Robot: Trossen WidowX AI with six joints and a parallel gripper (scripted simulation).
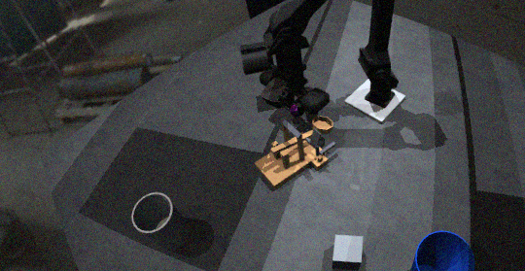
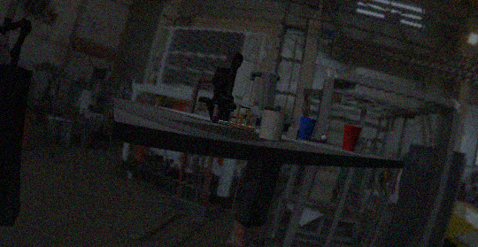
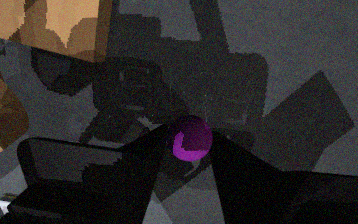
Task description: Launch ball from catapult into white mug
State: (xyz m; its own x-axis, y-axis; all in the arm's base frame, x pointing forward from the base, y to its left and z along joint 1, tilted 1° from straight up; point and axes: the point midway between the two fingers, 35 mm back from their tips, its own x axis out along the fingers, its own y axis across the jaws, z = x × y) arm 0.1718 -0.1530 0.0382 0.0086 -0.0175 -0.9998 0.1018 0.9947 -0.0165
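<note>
The wooden catapult lies 11 cm to the left of my gripper tip, 9 cm ahead of it and 4 cm above it. Also, from my gripper tip: white mug 43 cm ahead, 2 cm above; then purple ball 1 cm above; then grey block 32 cm to the left, 24 cm ahead, 2 cm above.
</note>
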